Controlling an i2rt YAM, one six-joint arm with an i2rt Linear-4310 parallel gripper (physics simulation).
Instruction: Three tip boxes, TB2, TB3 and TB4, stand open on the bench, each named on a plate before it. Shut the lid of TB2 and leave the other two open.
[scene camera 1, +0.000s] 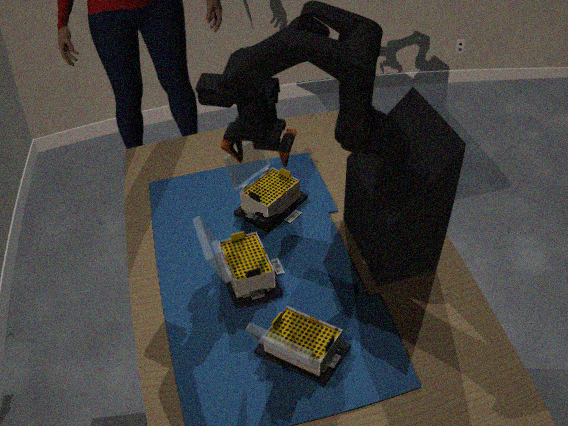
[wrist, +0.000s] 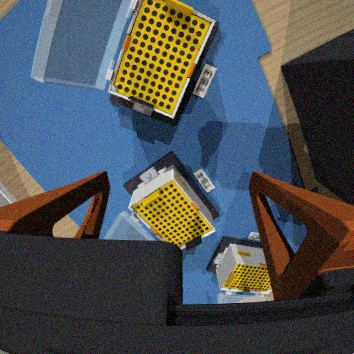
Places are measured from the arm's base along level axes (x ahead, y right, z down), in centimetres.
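Pixels of known places: gripper, fingertip midpoint: (scene camera 1: 263, 162) (wrist: 178, 178); arm's base, link origin: (scene camera 1: 399, 152).
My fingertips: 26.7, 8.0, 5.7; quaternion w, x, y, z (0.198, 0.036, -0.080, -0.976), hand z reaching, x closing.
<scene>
For each thing: its top centre in the pictures, then the offset to it from my fingertips, as dx, dy, dz. Level surfaces: height alone.
- TB2, top centre: (scene camera 1: 303, 329) (wrist: 255, 285) -2.9, -33.9, +12.3
- TB4, top centre: (wrist: 173, 224) (scene camera 1: 245, 251) +5.7, -12.5, +12.3
- TB3, top centre: (wrist: 158, 53) (scene camera 1: 270, 181) -1.9, +9.0, +12.3
- blue mat, surface height: dz +19.8
- wooden bench, surface height: dz +20.1
TB2 (scene camera 1: 302, 332) (wrist: 245, 277) is the box nearest scene camera 1. Its clear lid (scene camera 1: 257, 330) (wrist: 242, 298) stands open; its plate is too small to read, but the other plates show TB3 and TB4. TB4 (scene camera 1: 247, 257) (wrist: 172, 212) is the middle box, its lid (scene camera 1: 202, 239) (wrist: 126, 228) open. TB3 (scene camera 1: 271, 192) (wrist: 162, 55) is the far box, its lid (wrist: 80, 45) open. My gripper (scene camera 1: 262, 163) (wrist: 178, 178) is open and empty, above and behind TB3 in the scene view. In the wrist view the right finger partly covers TB2.
The boxes stand on dark bases on a blue mat (scene camera 1: 200, 350) (wrist: 45, 125) on the wooden bench (scene camera 1: 142, 250). The large dark arm base block (scene camera 1: 400, 200) (wrist: 325, 110) stands at the right of the mat. A person (scene camera 1: 160, 55) stands behind the bench.
</scene>
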